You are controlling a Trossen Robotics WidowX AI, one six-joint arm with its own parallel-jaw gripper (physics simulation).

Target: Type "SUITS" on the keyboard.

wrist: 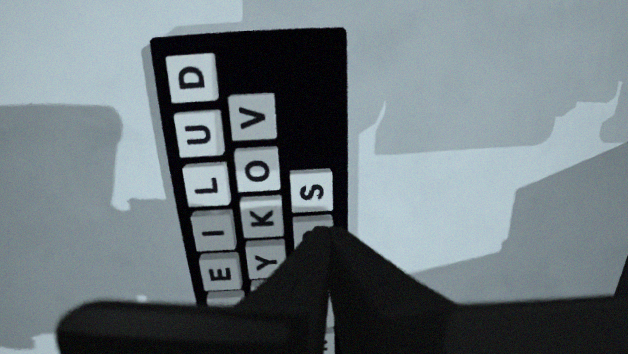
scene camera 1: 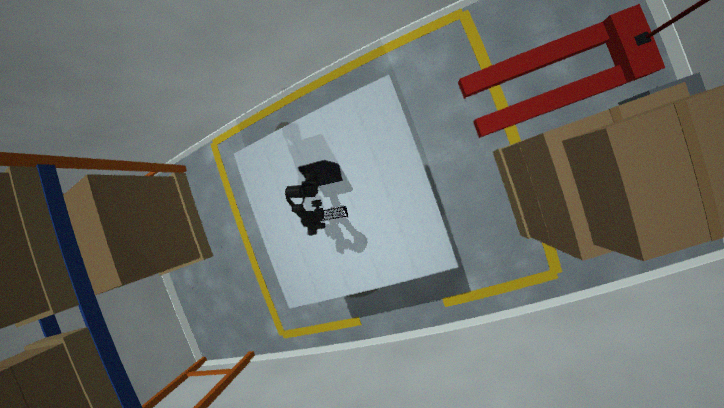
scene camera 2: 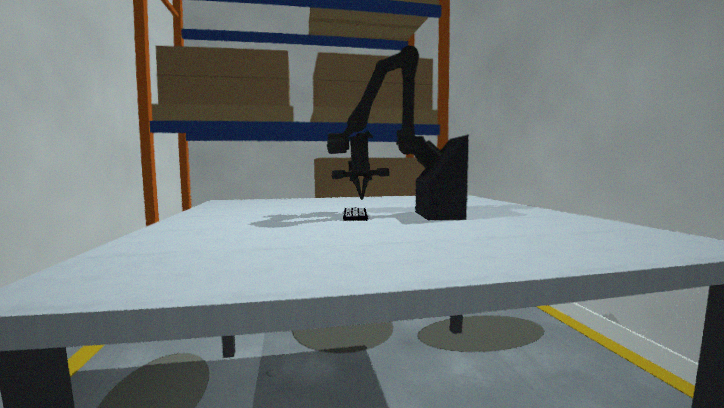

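Seen in the pictures: gripper, fingertip midpoint: (wrist: 327, 239) (scene camera 1: 323, 212) (scene camera 2: 362, 199); arm's base at its link origin: (scene camera 1: 311, 176) (scene camera 2: 435, 160).
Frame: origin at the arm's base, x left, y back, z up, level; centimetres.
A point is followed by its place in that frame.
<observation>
The black keyboard (scene camera 1: 334, 212) {x -0.6, y -25.7, z -15.8 cm} (scene camera 2: 355, 214) {x 6.4, y -27.8, z -15.9 cm} (wrist: 310, 70) {x -11.6, y -22.2, z -16.4 cm} lies flat on the table with pale letter keys. In the wrist view the S key (wrist: 311, 191) {x -7.1, y -23.2, z -15.9 cm}, the U key (wrist: 199, 134) {x -10.3, y -26.7, z -15.9 cm} and the I key (wrist: 213, 230) {x -6.4, y -27.5, z -15.9 cm} show, along with D, L, E, V, O, K and Y. The T key cannot be made out. My gripper (scene camera 2: 361, 197) {x -6.6, y -23.0, z -12.9 cm} (wrist: 327, 239) {x -6.6, y -23.0, z -12.9 cm} is shut and empty, pointing down above the keyboard. In the wrist view its tips cover part of the key next to S, whose letter is hidden, and the fingers hide the keyboard's lower part.
The white table (scene camera 1: 395, 212) {x 38.0, y -39.8, z -17.5 cm} (scene camera 2: 283, 268) {x 51.1, y -48.0, z -17.5 cm} carries the arm's black base (scene camera 1: 324, 172) {x 8.8, y -1.3, z 0.2 cm} (scene camera 2: 443, 187) {x 13.1, y -3.2, z -7.9 cm} near the keyboard. Cardboard boxes (scene camera 1: 653, 187) and a red pallet jack (scene camera 1: 635, 45) are on the floor. A shelf rack (scene camera 1: 60, 228) (scene camera 2: 144, 126) with boxes stands beyond the table.
</observation>
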